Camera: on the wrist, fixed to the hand. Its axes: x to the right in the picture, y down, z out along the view.
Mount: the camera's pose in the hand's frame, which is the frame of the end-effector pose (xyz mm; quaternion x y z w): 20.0 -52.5 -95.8 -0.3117 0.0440 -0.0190 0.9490
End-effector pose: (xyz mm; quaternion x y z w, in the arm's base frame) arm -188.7 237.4 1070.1 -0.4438 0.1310 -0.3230 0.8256
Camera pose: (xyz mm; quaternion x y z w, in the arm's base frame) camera -243.6 141.5 1059.6 -0.6667 0.2529 -0.3009 0.6332
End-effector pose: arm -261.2 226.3 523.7 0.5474 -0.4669 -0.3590 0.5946
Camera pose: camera -159.8 230.3 478.5 0.3588 -0.2946 -0.4734 0.7486
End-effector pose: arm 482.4 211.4 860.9 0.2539 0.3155 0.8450 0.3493
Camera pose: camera 430.2 221.6 763.4 0.0889 0.0562 0.9047 0.4128
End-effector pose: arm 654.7 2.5 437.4 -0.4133 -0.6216 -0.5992 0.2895
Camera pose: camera 586.7 -85.3 438.9 -0.4443 -0.3982 -0.7860 0.1619
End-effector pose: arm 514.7 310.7 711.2 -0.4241 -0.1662 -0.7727 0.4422
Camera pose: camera 417.7 268.4 677.4 -0.5031 0.0945 -0.8121 0.2801
